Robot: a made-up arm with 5 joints.
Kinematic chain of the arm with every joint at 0, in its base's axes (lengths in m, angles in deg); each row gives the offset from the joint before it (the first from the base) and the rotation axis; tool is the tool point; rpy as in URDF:
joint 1: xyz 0 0 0.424 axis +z
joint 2: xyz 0 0 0 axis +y
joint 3: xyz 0.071 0 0.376 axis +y
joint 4: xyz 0.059 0 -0.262 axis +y
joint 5: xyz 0.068 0 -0.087 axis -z
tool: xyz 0 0 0 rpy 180 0 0
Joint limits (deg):
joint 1: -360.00..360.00
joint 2: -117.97..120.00
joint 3: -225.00..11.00
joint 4: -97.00..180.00
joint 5: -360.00..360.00
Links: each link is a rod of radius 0.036 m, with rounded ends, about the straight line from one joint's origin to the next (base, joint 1, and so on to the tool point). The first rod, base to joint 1, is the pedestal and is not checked.
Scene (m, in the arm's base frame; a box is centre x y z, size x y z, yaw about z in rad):
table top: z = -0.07
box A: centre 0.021 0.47 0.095 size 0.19 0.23 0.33 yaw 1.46
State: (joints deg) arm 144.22 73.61 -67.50 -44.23 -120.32
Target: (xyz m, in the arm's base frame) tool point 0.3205 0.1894 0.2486
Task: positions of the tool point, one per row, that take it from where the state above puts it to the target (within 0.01 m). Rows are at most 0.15 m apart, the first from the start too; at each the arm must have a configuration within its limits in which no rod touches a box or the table.
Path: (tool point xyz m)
1: -0.3334 0.3969 0.2299
2: -0.2222 0.4590 0.2894
3: -0.0996 0.4837 0.3462
4: 0.0210 0.4700 0.3992
5: 0.1304 0.4326 0.3558
6: 0.2208 0.3676 0.3159
7: 0.2854 0.2834 0.2801
8: 0.3205 0.1894 0.2486

